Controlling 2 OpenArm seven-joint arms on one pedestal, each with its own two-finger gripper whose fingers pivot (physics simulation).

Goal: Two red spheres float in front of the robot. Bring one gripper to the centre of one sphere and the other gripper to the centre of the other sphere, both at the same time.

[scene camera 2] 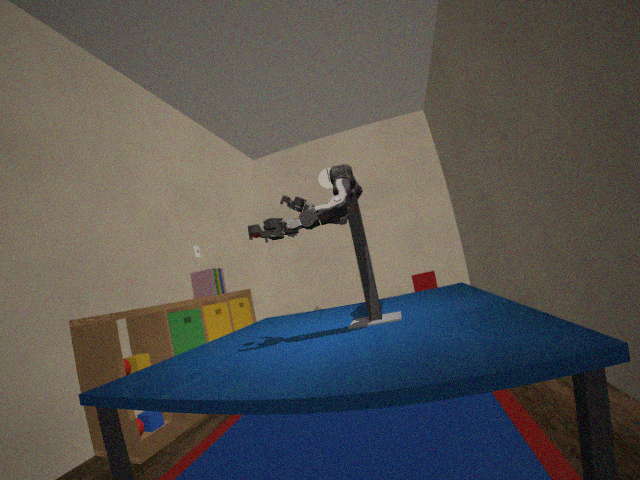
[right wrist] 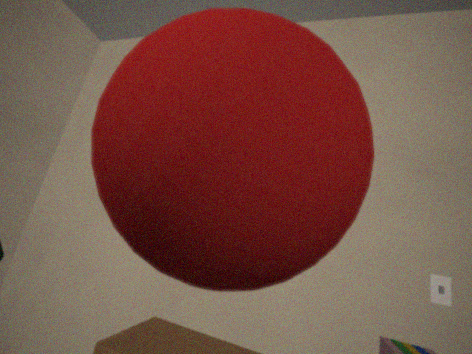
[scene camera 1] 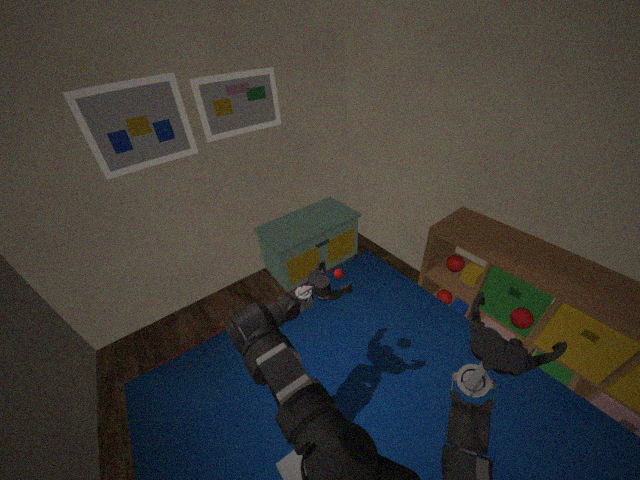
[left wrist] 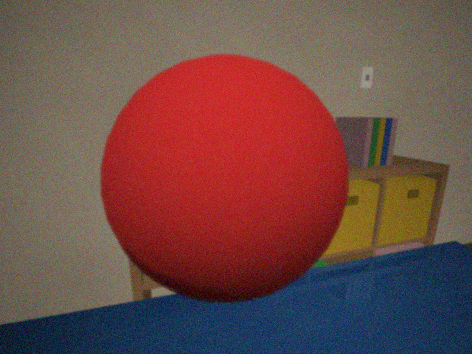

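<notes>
One red sphere (scene camera 1: 338, 273) (scene camera 2: 255, 235) (left wrist: 225, 177) floats between the spread fingertips of my left gripper (scene camera 1: 336, 275) (scene camera 2: 252, 231). That gripper is open; the sphere is large in the left wrist view, near the middle and slightly left. The other red sphere (scene camera 1: 522, 317) (right wrist: 232, 149) shows between the spread fingertips of my right gripper (scene camera 1: 523, 321) (scene camera 2: 285, 199), which is open. It is large in the right wrist view, a little above the middle. It cannot be made out in scene camera 2. Neither wrist view shows fingers.
A blue table top (scene camera 1: 180, 413) (scene camera 2: 439, 351) (left wrist: 400, 300) lies well below both grippers. A wooden shelf (scene camera 1: 496, 237) (scene camera 2: 95, 351) stands beyond it, with red balls (scene camera 1: 454, 262) (scene camera 1: 444, 296) and coloured bins. A pale green cabinet (scene camera 1: 310, 222) stands near the wall.
</notes>
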